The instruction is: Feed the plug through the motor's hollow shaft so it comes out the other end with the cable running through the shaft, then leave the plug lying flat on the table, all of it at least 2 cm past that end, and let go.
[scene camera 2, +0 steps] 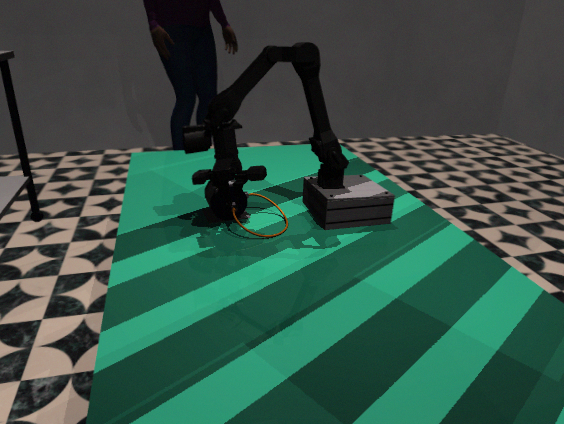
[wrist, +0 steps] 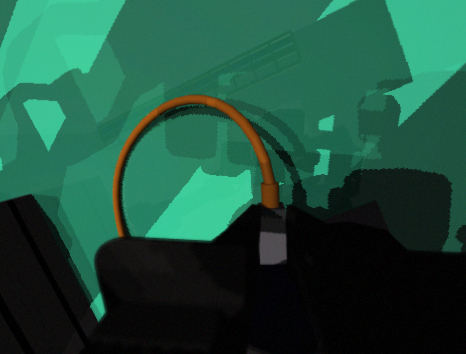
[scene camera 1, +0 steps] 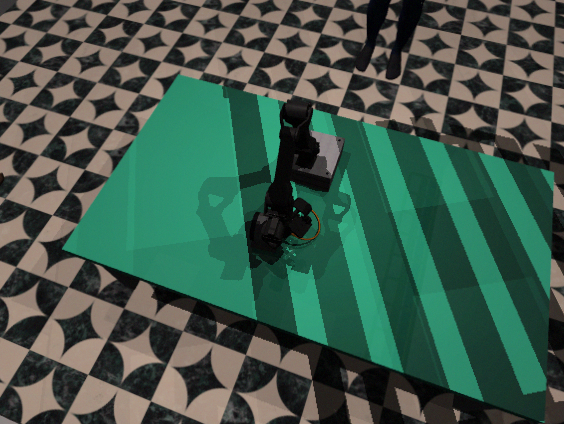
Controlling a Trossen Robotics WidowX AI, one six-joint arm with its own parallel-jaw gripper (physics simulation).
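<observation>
My gripper is shut on the grey plug, which stands upright between the black fingers with its orange collar on top. The orange cable runs from the collar in a wide loop over the green table and goes out of sight behind the gripper body. The gripper points down, close to the table. A black round body low behind the fingers looks like the motor. The arm hides most of it, and I cannot see its shaft opening.
The arm's grey base block stands on the table just behind the cable loop. A person stands on the tiled floor beyond the table's far edge.
</observation>
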